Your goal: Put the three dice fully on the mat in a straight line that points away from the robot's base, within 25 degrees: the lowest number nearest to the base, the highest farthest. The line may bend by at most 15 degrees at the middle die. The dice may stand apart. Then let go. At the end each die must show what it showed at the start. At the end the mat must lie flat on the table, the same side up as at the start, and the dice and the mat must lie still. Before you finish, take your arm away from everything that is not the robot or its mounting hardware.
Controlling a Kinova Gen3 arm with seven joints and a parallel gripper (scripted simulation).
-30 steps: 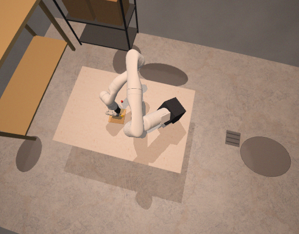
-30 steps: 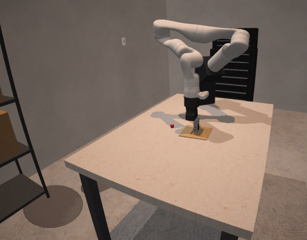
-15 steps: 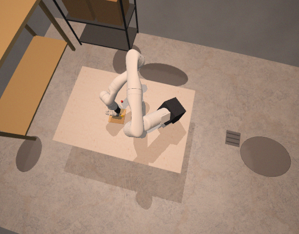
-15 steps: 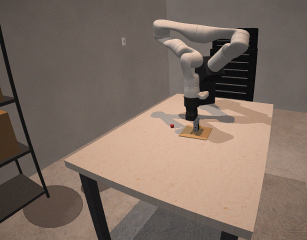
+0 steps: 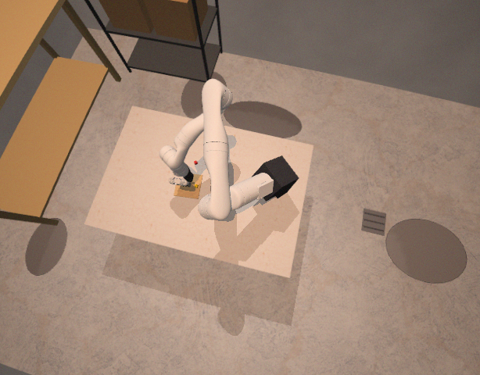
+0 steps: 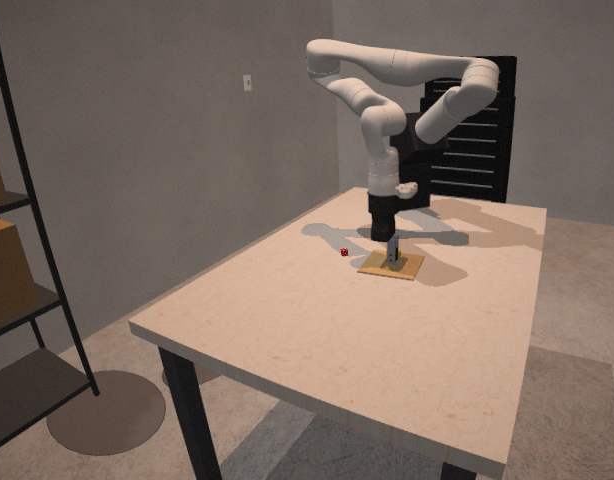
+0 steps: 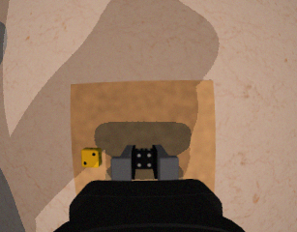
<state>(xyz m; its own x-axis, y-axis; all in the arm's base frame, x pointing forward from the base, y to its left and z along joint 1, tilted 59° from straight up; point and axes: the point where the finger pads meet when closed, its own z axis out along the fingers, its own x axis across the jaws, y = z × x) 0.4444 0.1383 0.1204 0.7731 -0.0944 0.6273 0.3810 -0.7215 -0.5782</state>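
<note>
My hand is 10 mm above the black die. Also, from my hand: tan mat (30 mm below); then yellow die (40 mm behind, 20 mm to the right, 20 mm below); then red die (50 mm ahead, 130 mm to the right, 20 mm below).
</note>
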